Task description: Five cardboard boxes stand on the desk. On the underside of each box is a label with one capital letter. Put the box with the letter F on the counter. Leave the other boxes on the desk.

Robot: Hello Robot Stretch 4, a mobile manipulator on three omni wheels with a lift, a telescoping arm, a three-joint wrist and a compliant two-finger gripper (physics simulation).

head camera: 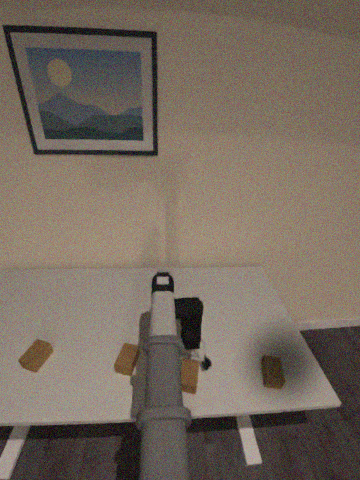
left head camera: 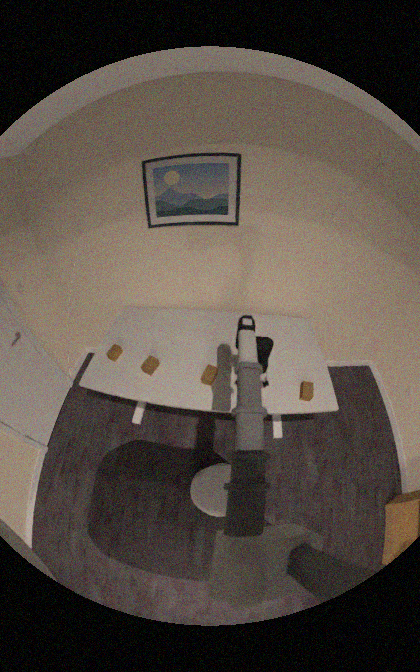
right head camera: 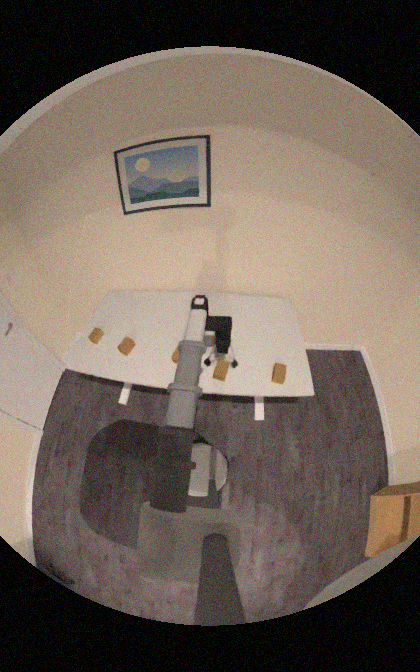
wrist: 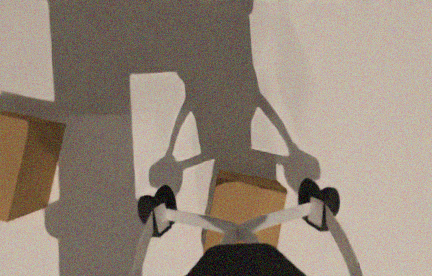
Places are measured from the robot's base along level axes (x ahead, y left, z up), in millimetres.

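Pixels of known places: gripper, between the fingertips: [head camera: 187, 368] [wrist: 235, 198].
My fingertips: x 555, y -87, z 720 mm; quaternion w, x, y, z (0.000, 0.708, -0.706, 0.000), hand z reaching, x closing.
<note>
Ahead of a thing's pixels: the offset from my fingertips to its top centre. Level surfaces: height alone.
Five brown cardboard boxes stand on the white desk @[27 mm down] [head camera: 240, 320] [left head camera: 175, 330] [right head camera: 260, 320]. From the left they are the first box [left head camera: 114, 352] [right head camera: 96, 335], second box @[68 mm ahead, 554 mm left, 23 mm up] [head camera: 36, 355] [left head camera: 150, 365] [right head camera: 126, 346], third box @[45 mm ahead, 217 mm left, 23 mm up] [head camera: 127, 358] [left head camera: 209, 374] [right head camera: 175, 355] [wrist: 30, 165], fourth box @[27 mm back, 4 mm right, 23 mm up] [head camera: 190, 376] [right head camera: 220, 370] [wrist: 245, 197] and fifth box @[30 mm back, 305 mm right, 23 mm up] [head camera: 273, 372] [left head camera: 306, 391] [right head camera: 279, 373]. My gripper [right head camera: 221, 362] [wrist: 235, 198] is open and empty, above the desk at the fourth box. In the wrist view its fingertips lie either side of that box. No letter shows.
My arm [head camera: 165, 390] [left head camera: 249, 390] [right head camera: 185, 385] reaches over the desk and hides part of it. A tan, box-shaped piece [left head camera: 402, 525] [right head camera: 387, 522] stands at the lower right; I cannot tell whether it belongs to the counter. A framed picture [head camera: 92, 95] hangs on the wall.
</note>
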